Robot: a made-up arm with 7 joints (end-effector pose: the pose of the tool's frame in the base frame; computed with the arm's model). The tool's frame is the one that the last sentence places. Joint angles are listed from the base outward.
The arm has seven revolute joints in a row. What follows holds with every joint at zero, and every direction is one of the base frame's.
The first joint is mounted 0.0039 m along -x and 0.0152 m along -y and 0.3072 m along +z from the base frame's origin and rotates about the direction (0, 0.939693, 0.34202).
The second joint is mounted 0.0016 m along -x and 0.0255 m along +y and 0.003 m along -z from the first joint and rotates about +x.
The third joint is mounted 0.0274 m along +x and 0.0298 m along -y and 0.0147 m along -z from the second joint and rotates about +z.
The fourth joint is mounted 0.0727 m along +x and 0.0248 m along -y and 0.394 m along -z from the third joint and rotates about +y.
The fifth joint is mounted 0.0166 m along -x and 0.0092 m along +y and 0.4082 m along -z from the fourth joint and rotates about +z.
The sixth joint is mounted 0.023 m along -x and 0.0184 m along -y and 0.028 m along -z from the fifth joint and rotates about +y.
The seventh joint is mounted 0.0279 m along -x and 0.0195 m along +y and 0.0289 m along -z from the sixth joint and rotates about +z.
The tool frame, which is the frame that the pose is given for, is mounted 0.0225 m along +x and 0.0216 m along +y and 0.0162 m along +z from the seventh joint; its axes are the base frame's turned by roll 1.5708, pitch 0 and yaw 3.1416 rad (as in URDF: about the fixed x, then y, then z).
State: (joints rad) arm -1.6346 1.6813 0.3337 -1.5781 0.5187 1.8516 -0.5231
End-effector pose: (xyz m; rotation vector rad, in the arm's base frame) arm -0.0260 0.2732 0.9591 -1.3152 0.3628 1.9141
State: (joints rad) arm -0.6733 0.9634 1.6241 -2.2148 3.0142 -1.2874 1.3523
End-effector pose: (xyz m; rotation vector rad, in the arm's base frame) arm -0.0540 0.3513 0.5885 0.7101 0.3694 -2.9801
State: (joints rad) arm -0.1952 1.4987 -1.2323 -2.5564 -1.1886 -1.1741 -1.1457
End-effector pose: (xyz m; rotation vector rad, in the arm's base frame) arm 0.1935 0.0322 -0.0237 -0.1278 -0.8919 -1.1149
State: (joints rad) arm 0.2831 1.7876 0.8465 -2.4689 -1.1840 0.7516 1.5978
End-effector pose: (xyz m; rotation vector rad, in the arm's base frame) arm 0.2669 0.0744 0.5210 -0.8216 -0.4412 0.4785
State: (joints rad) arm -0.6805 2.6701 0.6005 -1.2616 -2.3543 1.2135 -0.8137
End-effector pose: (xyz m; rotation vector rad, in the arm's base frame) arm -0.0107 -0.0273 1.0413 0.1493 1.0583 -0.0531
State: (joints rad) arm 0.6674 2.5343 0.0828 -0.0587 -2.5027 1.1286 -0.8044
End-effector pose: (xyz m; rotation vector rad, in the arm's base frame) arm 0.3896 0.5726 0.8226 -1.2041 1.1633 1.0793
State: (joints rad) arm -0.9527 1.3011 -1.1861 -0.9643 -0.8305 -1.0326 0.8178
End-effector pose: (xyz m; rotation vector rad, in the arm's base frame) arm 0.7459 0.3818 0.1699 0.7663 0.7800 0.8631
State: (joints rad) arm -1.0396 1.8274 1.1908 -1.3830 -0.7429 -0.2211 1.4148
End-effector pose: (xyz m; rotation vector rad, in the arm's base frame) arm -0.2637 0.4314 0.8447 -1.4362 -0.9832 0.1075
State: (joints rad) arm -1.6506 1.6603 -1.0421 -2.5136 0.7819 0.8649 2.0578
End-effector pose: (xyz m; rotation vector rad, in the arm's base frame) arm 0.3900 -0.0346 0.5066 -1.1300 1.9560 0.7734
